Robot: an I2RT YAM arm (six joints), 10 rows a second.
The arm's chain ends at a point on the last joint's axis. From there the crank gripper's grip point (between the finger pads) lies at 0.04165 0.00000 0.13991 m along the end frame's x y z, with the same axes.
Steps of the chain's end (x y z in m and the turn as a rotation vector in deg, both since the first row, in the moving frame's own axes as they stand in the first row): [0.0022 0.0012 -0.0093 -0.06 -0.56 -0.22]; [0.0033 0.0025 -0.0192 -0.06 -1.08 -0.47]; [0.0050 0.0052 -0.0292 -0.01 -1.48 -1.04]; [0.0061 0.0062 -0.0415 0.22 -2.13 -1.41]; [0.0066 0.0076 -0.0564 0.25 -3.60 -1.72]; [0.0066 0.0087 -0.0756 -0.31 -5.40 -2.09]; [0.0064 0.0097 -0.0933 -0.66 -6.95 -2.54]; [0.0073 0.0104 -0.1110 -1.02 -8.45 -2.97]
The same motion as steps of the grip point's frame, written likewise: [0.0008 0.0012 -0.0089 -0.06 -0.56 -0.22]; [0.0007 0.0023 -0.0184 -0.06 -1.08 -0.47]; [0.0014 0.0045 -0.0282 -0.01 -1.48 -1.04]; [0.0009 0.0047 -0.0401 0.22 -2.13 -1.41]; [-0.0023 0.0059 -0.0541 0.25 -3.60 -1.72]; [-0.0068 0.0082 -0.0723 -0.31 -5.40 -2.09]; [-0.0108 0.0099 -0.0893 -0.66 -6.95 -2.54]; [-0.0137 0.0113 -0.1064 -1.02 -8.45 -2.97]
